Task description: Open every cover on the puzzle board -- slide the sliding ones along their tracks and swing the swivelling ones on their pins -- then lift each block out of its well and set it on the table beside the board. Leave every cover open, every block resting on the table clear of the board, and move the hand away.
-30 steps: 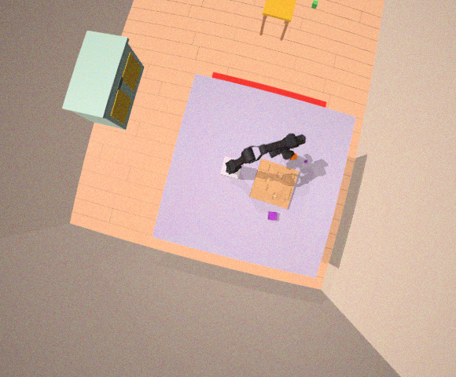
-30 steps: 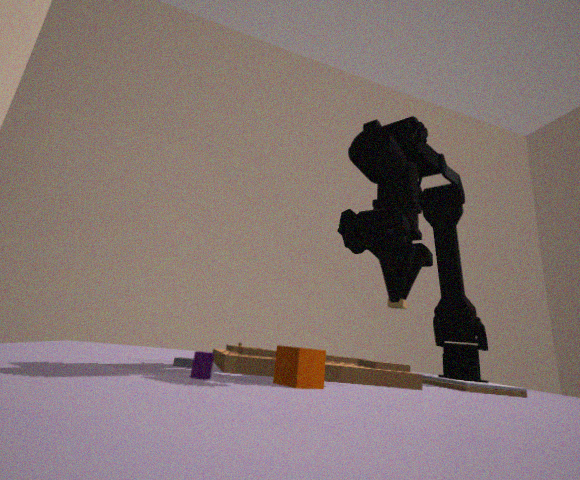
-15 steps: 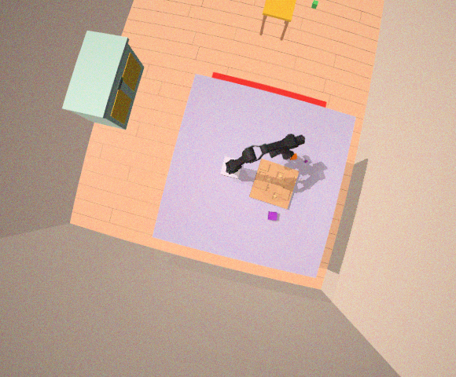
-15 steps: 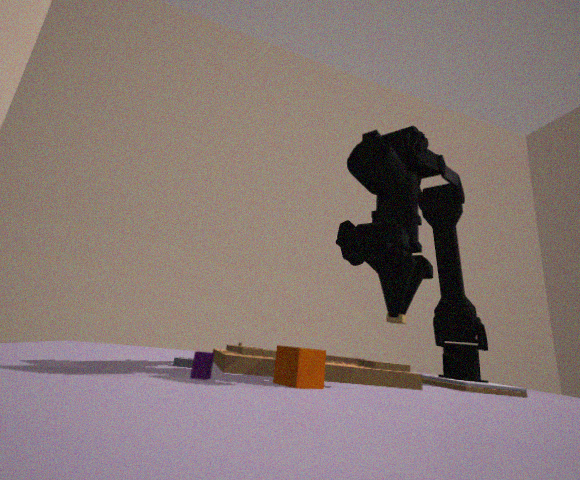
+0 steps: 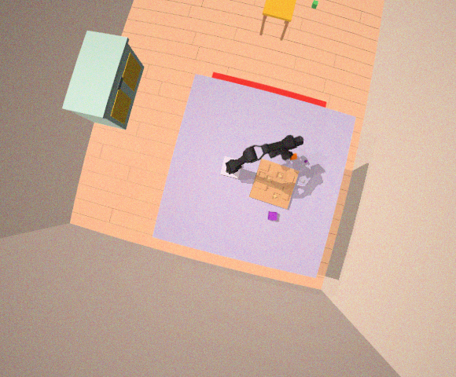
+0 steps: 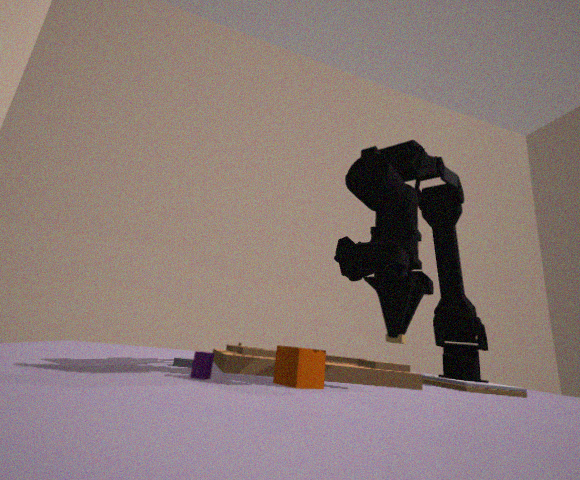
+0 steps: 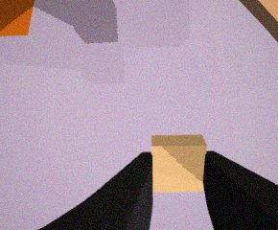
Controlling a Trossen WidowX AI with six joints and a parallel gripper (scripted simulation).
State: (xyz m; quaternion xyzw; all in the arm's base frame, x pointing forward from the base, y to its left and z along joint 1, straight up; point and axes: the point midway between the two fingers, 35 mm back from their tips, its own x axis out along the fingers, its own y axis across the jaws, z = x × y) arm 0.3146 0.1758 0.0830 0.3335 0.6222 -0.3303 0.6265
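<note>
Now: the wooden puzzle board 2 cm ahead of my gripper tip, 21 cm to the right of it and 4 cm below it. Round my gripper tip: grey flat piece: 23 cm ahead, 17 cm to the right, 6 cm below; then orange block: 13 cm ahead, 1 cm to the right, 4 cm below.
</note>
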